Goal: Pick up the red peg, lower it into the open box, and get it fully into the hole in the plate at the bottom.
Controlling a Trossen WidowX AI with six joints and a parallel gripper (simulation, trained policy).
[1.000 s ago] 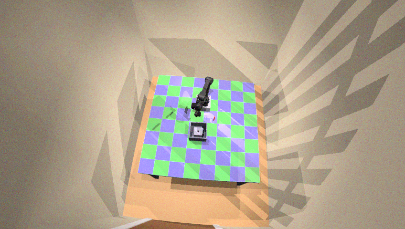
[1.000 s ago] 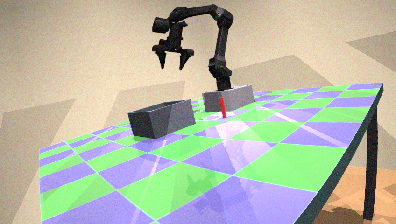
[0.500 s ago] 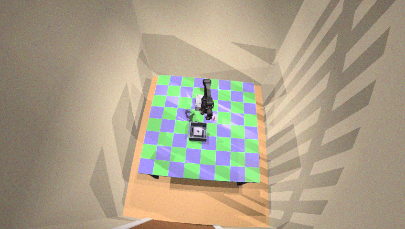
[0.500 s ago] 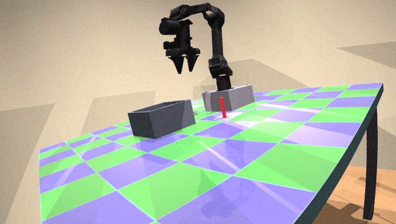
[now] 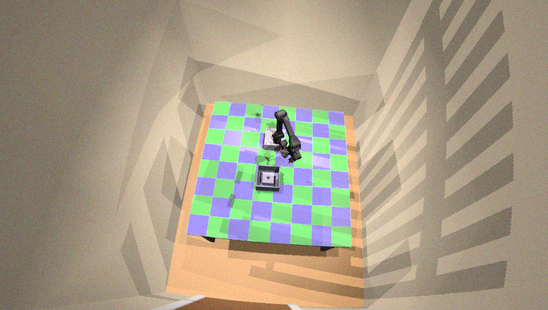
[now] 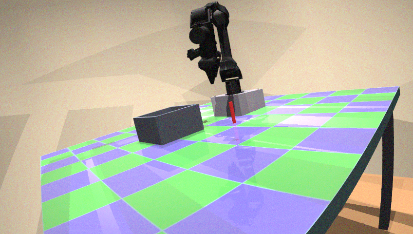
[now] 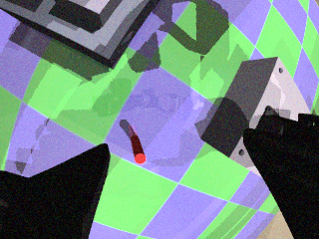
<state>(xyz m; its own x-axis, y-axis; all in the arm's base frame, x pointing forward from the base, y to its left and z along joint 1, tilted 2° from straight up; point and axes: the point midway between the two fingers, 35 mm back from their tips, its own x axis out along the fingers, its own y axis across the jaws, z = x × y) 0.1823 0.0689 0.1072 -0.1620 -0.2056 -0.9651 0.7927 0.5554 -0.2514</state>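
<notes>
Now: gripper tip 13 cm above the red peg, 5 cm to the right of it and 1 cm past it. Also, from my gripper tip: dark grey box 16 cm ahead, 14 cm below, 13 cm to the right; light grey plate 16 cm ahead, 13 cm to the right, 12 cm below.
</notes>
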